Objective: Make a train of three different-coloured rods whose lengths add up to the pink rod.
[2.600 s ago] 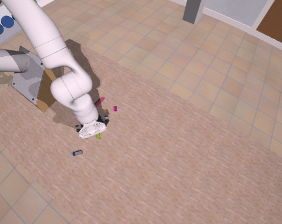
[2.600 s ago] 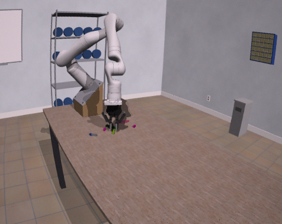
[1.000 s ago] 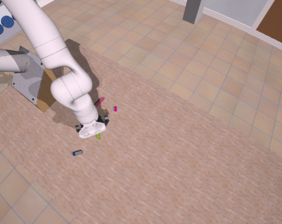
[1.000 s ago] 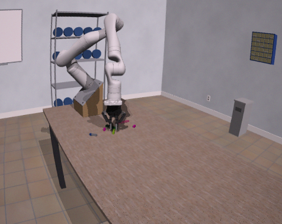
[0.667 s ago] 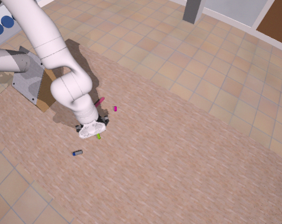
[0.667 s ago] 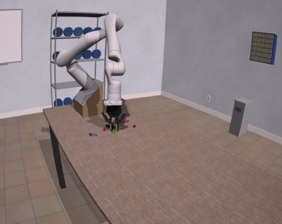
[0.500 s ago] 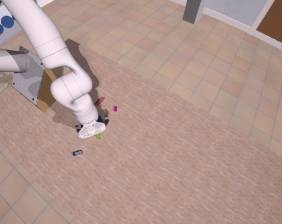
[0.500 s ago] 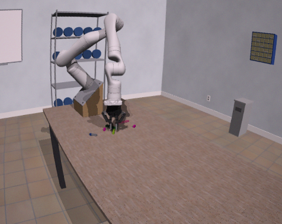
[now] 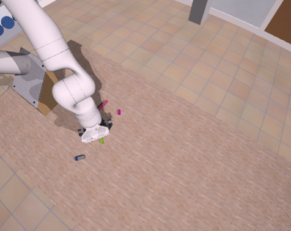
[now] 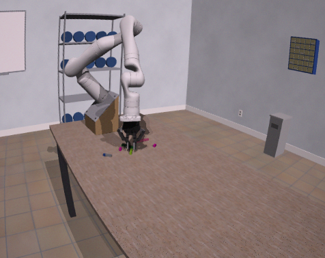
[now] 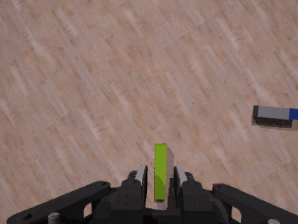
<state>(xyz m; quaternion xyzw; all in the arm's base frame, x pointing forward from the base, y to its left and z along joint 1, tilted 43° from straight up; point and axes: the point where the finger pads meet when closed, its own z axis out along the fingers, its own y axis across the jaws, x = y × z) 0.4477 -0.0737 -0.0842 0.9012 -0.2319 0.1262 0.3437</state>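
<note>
Right now the lime rod is 3 cm below my hand. The rest, counted from my hand: green rod 6 cm behind, 3 cm below, 1 cm to the left; grey rod 12 cm to the right, 3 cm below; blue rod 13 cm to the right, 3 cm below, 1 cm behind.
</note>
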